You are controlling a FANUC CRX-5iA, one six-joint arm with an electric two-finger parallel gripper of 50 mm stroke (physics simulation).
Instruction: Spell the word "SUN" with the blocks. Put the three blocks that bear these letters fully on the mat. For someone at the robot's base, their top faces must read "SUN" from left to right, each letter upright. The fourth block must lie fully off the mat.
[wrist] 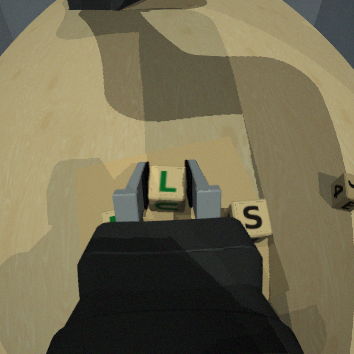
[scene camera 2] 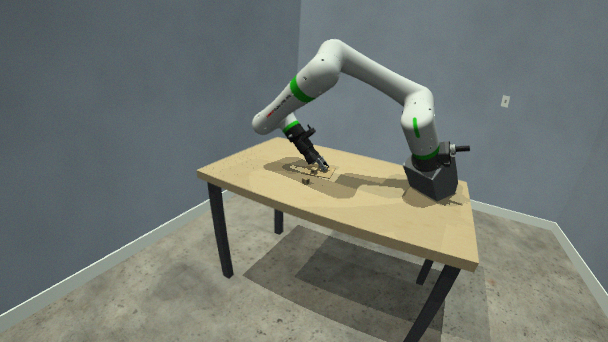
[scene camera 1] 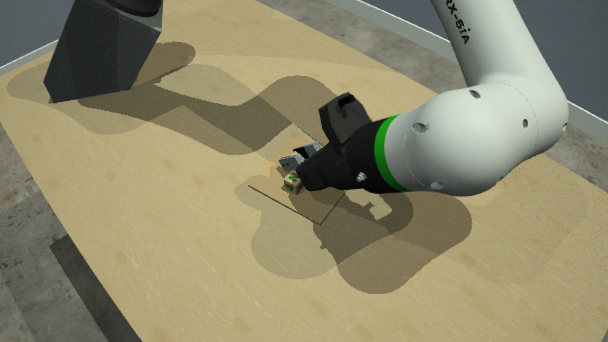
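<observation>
My gripper (scene camera 1: pixel 298 156) (scene camera 2: pixel 324 166) (wrist: pixel 167 174), tilted, is shut on the block with a green L on top (wrist: pixel 167 181). In the wrist view its near side shows part of a curved green letter, like a U. It is at the mat (scene camera 1: pixel 320 212) (scene camera 2: pixel 327 175) (wrist: pixel 220 152); any gap below it is hard to tell. The N block (scene camera 1: pixel 293 183) (wrist: pixel 108 217) sits on the mat, partly hidden by the gripper in the wrist view. The S block (wrist: pixel 251 218) sits right of the gripper there, near the mat's edge.
The fourth block (scene camera 2: pixel 306 181) (wrist: pixel 344 191) lies off the mat, beyond the S block's side, with a P-like letter and an E on its sides. The dark robot base (scene camera 1: pixel 105 55) (scene camera 2: pixel 432 177) stands on the table (scene camera 1: pixel 175 270) (scene camera 2: pixel 380 215). In scene camera 1 the arm hides the area behind the mat.
</observation>
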